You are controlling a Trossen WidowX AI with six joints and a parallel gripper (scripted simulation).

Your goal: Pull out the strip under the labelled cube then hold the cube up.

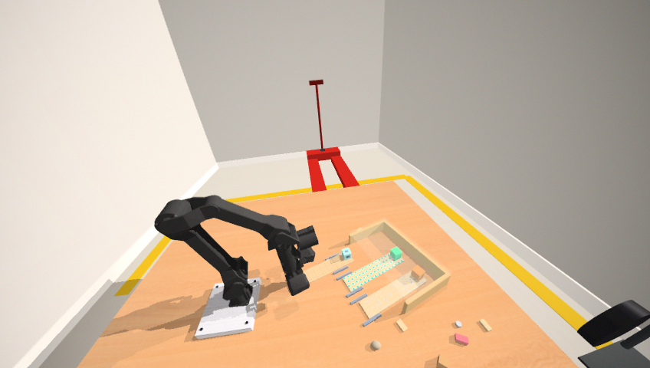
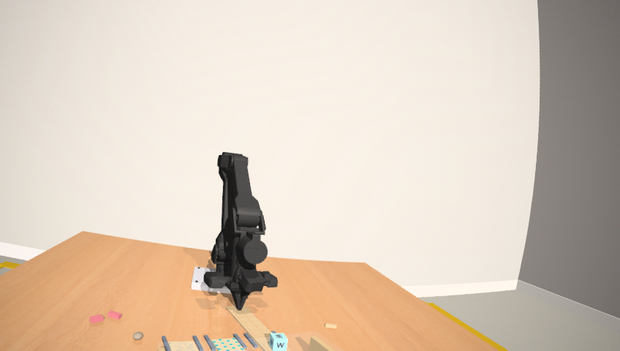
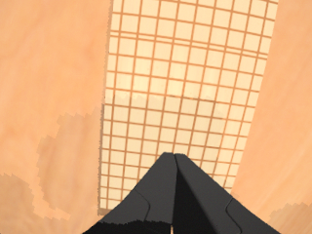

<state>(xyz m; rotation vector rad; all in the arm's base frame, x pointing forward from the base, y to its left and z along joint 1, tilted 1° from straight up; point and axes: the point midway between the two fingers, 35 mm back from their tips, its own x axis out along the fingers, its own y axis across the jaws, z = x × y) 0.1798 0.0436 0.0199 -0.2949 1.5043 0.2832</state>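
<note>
My gripper tip is 20 cm short of the labelled cube, 8 cm to the right of it and 2 cm below it. The rest, counted from my gripper tip: stone (22 cm to the right, 22 cm ahead).
</note>
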